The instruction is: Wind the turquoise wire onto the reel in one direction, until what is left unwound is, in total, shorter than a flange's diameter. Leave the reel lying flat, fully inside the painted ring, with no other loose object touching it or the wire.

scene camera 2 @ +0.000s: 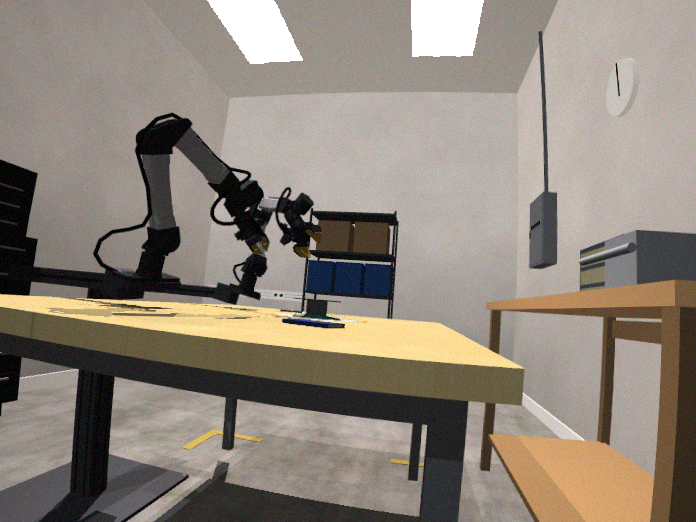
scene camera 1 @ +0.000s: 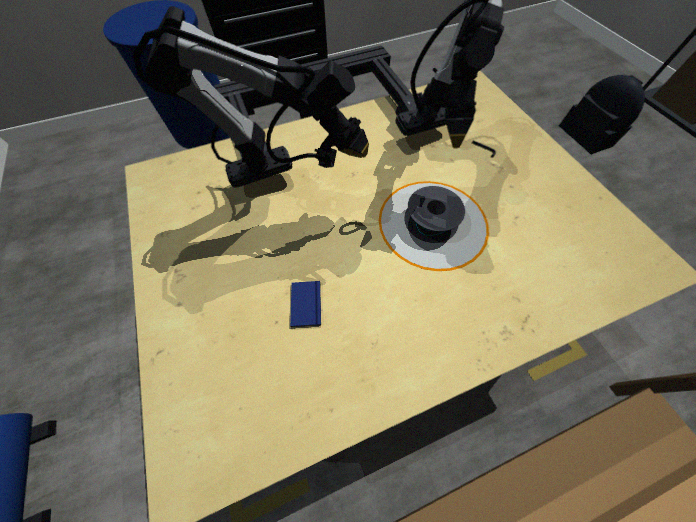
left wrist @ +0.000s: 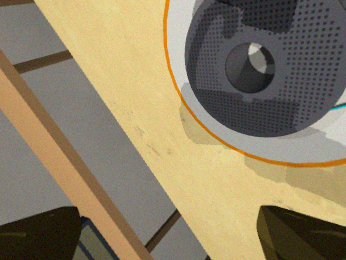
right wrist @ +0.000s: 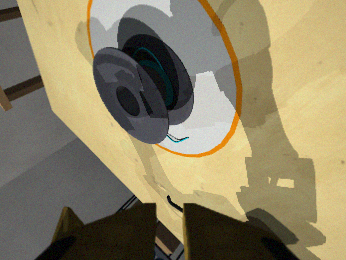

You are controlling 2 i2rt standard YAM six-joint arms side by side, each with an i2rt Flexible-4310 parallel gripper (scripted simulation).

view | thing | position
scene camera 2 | my left gripper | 313, 250
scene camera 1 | my right gripper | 364, 155
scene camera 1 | dark grey reel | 423, 202
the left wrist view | my left gripper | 169, 215
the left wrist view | dark grey reel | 298, 94
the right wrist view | my right gripper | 169, 212
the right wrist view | dark grey reel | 135, 97
